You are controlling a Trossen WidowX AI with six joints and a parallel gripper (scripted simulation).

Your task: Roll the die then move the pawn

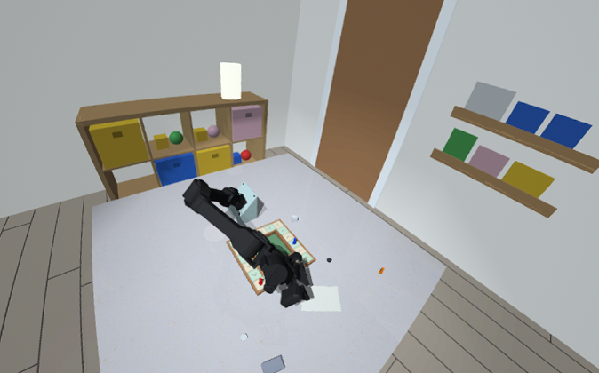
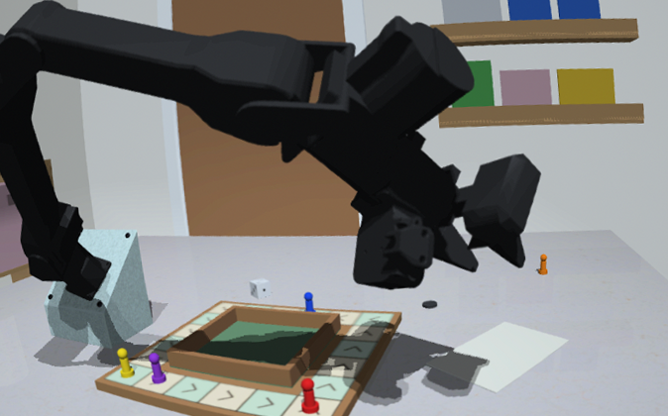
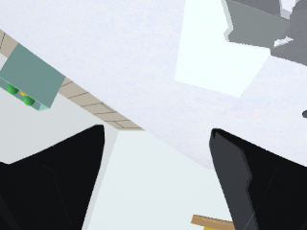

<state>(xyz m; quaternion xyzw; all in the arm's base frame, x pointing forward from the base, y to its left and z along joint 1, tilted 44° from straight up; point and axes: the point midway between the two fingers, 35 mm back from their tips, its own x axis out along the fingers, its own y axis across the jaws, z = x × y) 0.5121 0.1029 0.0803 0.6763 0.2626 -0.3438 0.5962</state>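
Right now my gripper tip is 40 cm past the grey die, 20 cm to the right of it and 12 cm above it. From my gripper tip the other things lie so: red pawn 15 cm behind, 10 cm to the right, 10 cm below; grey block 11 cm ahead, 18 cm to the right, 12 cm below; white sheet 8 cm to the left, 13 cm below.
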